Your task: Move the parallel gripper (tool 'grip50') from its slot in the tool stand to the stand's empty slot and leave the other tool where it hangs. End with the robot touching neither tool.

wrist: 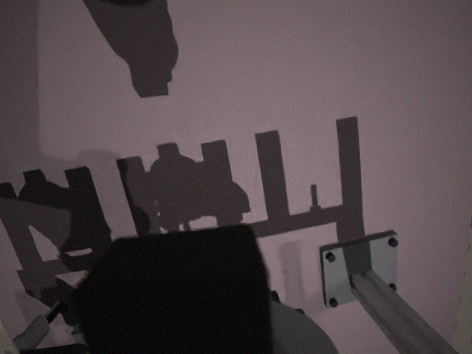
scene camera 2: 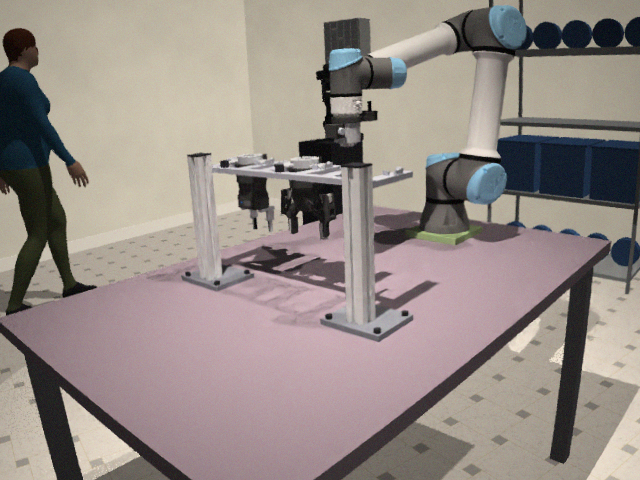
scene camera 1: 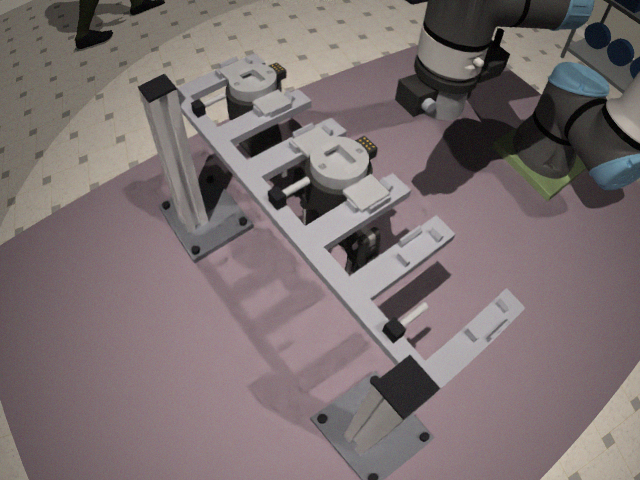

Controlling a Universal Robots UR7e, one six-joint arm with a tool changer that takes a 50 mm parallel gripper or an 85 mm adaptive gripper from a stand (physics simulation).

Note:
I see a parallel gripper (scene camera 1: 249,84), an adaptive gripper (scene camera 1: 339,168) and a tool stand (scene camera 1: 373,423).
The parallel gripper is seen too in scene camera 2 (scene camera 2: 252,195). The adaptive gripper also shows in scene camera 2 (scene camera 2: 307,196).

